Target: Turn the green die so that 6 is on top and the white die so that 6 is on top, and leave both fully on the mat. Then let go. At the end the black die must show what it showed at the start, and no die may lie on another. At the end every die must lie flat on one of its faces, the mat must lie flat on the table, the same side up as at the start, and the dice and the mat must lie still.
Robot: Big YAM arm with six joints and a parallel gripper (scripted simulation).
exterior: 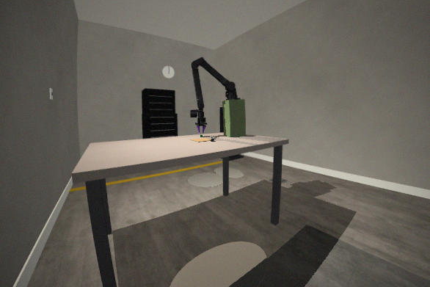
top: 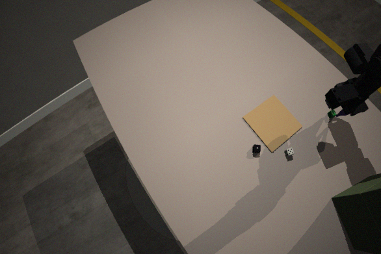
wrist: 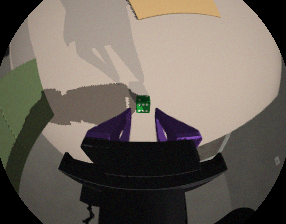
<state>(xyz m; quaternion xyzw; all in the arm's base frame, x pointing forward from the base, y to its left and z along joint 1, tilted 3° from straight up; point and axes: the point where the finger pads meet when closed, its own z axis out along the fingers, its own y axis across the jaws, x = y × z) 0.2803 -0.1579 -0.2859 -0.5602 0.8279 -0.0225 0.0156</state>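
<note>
The green die is 30 mm below my hand. Also, from my hand: black die: 80 mm ahead, 290 mm to the left, 30 mm below; tan mat: 110 mm ahead, 180 mm to the left, 40 mm below; white die: 10 mm ahead, 220 mm to the left, 30 mm below.
</note>
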